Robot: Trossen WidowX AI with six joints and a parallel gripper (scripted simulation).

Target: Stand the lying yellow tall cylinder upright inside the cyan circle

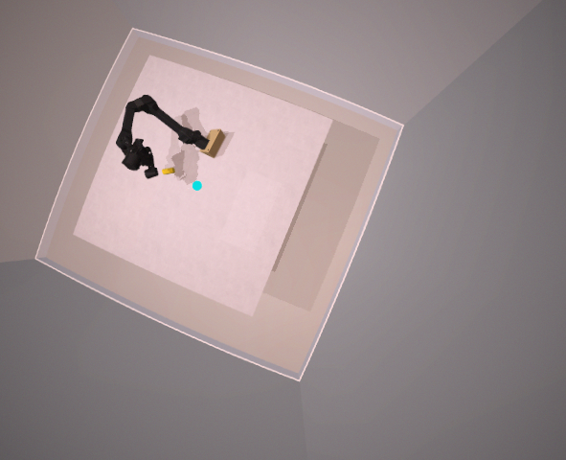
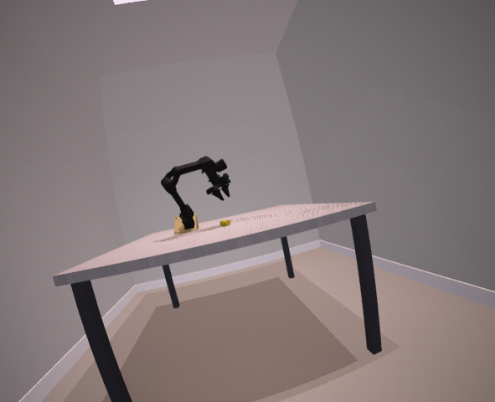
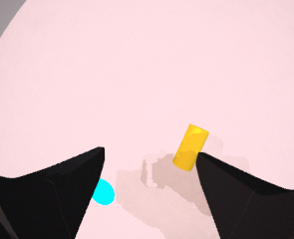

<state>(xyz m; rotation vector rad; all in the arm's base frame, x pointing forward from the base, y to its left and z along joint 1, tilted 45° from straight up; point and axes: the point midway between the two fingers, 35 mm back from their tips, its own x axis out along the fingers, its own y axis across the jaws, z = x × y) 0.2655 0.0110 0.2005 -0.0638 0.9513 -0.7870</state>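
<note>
My gripper tip is 40 mm past the yellow tall cylinder, 20 mm to the left of it and 140 mm above it. Also, from my gripper tip: cyan circle 40 mm behind, 190 mm to the left, 150 mm below.
</note>
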